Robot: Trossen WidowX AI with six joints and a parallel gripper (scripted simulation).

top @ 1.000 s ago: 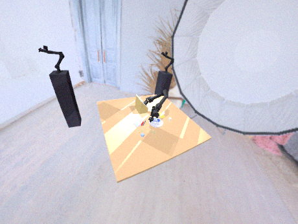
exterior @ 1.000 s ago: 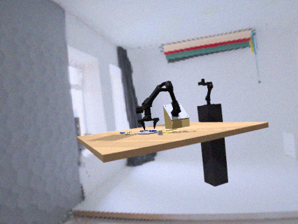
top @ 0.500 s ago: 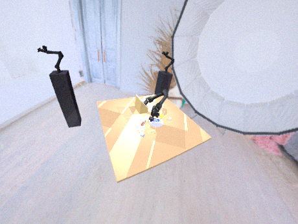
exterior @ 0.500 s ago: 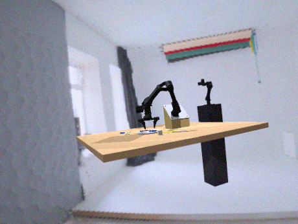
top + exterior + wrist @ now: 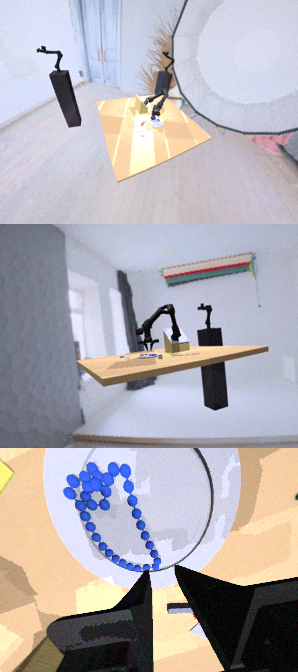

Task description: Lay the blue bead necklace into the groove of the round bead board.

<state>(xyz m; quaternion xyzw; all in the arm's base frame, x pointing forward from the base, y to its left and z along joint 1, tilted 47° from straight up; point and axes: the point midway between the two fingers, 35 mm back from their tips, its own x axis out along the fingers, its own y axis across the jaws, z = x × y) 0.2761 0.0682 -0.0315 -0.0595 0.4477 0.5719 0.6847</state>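
Right now my gripper tip is 3 cm short of the round bead board, 5 cm to the right of it and 3 cm above it. Round my gripper tip: yellow flat piece (10 cm behind, 21 cm to the left, 4 cm below); then red-and-grey object (14 cm to the right, 4 cm below); then white cylinder (3 cm ahead, 28 cm to the left, 3 cm below).
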